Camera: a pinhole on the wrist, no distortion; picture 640 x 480 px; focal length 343.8 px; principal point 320.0 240.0 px. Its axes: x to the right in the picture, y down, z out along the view. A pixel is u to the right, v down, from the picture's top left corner.
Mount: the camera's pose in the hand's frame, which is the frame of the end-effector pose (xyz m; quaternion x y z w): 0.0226 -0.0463 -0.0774 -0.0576 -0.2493 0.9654 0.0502
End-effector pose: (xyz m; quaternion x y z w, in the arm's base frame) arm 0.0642 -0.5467 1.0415 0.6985 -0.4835 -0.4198 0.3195
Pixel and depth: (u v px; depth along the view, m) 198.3 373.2 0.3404
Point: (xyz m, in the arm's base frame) 0.0701 -0.5238 0.6564
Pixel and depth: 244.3 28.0 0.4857
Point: -0.3563 -0.6350 0.7715
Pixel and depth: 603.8 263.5 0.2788
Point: -0.0335 -0.2671 0.9071
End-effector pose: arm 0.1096 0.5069 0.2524 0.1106 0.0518 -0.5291 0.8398
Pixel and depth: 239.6 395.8 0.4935
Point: -0.3156 0.1949 0.4221
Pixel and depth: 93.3 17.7 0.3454
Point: 0.1527 0.2145 0.5432
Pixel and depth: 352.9 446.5 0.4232
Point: -0.3529 0.3559 0.3687
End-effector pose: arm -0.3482 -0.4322 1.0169 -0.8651 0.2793 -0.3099 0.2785
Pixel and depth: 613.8 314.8 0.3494
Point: -0.3723 -0.0023 0.9443
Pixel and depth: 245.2 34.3 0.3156
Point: -0.0923 -0.3528 0.8740
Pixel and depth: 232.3 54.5 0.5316
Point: 0.1109 -0.2890 0.7500
